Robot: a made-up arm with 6 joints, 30 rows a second.
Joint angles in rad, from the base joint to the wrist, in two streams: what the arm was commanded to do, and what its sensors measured. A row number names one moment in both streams.
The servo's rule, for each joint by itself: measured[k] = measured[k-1] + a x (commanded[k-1-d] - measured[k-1]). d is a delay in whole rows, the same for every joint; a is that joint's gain. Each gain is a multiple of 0.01, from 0.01 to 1. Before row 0 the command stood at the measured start. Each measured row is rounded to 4 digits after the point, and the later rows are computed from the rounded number. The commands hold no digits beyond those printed.
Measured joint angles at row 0: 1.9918, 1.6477, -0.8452, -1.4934, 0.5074, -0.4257
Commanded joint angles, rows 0 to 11: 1.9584, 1.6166, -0.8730, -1.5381, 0.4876, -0.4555; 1.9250, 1.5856, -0.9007, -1.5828, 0.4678, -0.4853; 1.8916, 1.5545, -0.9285, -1.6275, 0.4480, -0.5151; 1.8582, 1.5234, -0.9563, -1.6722, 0.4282, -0.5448; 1.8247, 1.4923, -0.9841, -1.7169, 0.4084, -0.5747; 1.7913, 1.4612, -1.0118, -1.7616, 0.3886, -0.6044; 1.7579, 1.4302, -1.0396, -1.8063, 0.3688, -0.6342; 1.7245, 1.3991, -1.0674, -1.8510, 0.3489, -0.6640; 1.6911, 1.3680, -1.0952, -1.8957, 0.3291, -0.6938; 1.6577, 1.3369, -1.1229, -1.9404, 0.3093, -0.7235; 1.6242, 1.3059, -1.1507, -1.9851, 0.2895, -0.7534; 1.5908, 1.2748, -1.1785, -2.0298, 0.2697, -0.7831
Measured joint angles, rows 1 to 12: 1.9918, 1.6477, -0.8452, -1.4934, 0.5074, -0.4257; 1.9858, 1.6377, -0.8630, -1.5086, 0.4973, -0.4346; 1.9749, 1.6210, -0.8871, -1.5338, 0.4823, -0.4498; 1.9599, 1.5997, -0.9136, -1.5657, 0.4648, -0.4694; 1.9416, 1.5753, -0.9409, -1.6019, 0.4461, -0.4920; 1.9206, 1.5487, -0.9685, -1.6410, 0.4269, -0.5168; 1.8973, 1.5207, -0.9962, -1.6820, 0.4074, -0.5431; 1.8722, 1.4917, -1.0240, -1.7243, 0.3877, -0.5704; 1.8456, 1.4621, -1.0518, -1.7674, 0.3679, -0.5985; 1.8178, 1.4320, -1.0796, -1.8110, 0.3481, -0.6271; 1.7890, 1.4016, -1.1073, -1.8550, 0.3283, -0.6560; 1.7593, 1.3710, -1.1351, -1.8992, 0.3085, -0.6852
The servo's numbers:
d 1
a 0.18 0.32 0.64 0.34 0.51 0.30

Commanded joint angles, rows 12 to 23: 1.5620, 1.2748, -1.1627, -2.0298, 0.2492, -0.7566; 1.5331, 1.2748, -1.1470, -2.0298, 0.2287, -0.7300; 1.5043, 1.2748, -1.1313, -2.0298, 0.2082, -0.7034; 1.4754, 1.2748, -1.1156, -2.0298, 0.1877, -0.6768; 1.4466, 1.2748, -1.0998, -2.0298, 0.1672, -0.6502; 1.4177, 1.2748, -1.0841, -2.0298, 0.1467, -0.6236; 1.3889, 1.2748, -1.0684, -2.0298, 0.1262, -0.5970; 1.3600, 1.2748, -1.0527, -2.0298, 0.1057, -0.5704; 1.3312, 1.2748, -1.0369, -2.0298, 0.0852, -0.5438; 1.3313, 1.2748, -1.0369, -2.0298, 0.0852, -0.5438; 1.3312, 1.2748, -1.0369, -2.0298, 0.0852, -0.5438; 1.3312, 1.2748, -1.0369, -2.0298, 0.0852, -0.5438
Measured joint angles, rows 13 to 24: 1.7290, 1.3402, -1.1629, -1.9436, 0.2887, -0.7146; 1.6989, 1.3193, -1.1628, -1.9729, 0.2686, -0.7272; 1.6691, 1.3051, -1.1527, -1.9922, 0.2483, -0.7280; 1.6394, 1.2954, -1.1390, -2.0050, 0.2278, -0.7206; 1.6099, 1.2888, -1.1240, -2.0134, 0.2073, -0.7075; 1.5805, 1.2843, -1.1085, -2.0190, 0.1868, -0.6903; 1.5512, 1.2813, -1.0929, -2.0227, 0.1663, -0.6703; 1.5220, 1.2792, -1.0772, -2.0251, 0.1458, -0.6483; 1.4928, 1.2778, -1.0615, -2.0267, 0.1253, -0.6249; 1.4637, 1.2768, -1.0458, -2.0278, 0.1048, -0.6006; 1.4399, 1.2762, -1.0401, -2.0285, 0.0948, -0.5836; 1.4203, 1.2758, -1.0381, -2.0289, 0.0899, -0.5717
